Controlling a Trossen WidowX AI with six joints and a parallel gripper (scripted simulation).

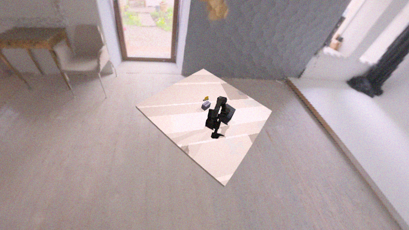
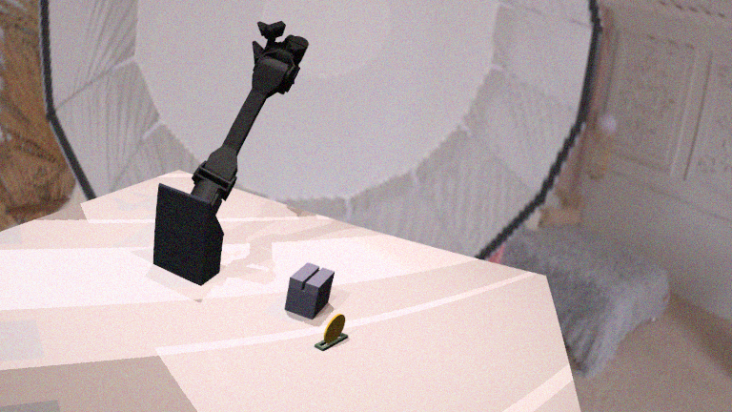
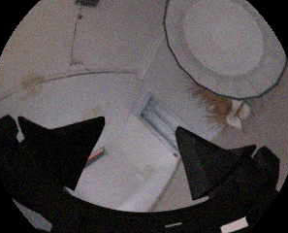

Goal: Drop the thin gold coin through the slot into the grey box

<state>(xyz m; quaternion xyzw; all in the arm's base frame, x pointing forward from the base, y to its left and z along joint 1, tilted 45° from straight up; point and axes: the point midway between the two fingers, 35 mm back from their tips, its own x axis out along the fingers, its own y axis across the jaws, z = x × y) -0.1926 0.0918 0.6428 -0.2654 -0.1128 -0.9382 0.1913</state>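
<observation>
My gripper tip is now 610 mm short of the gold coin, 560 mm to the left of it and 490 mm above it.
</observation>
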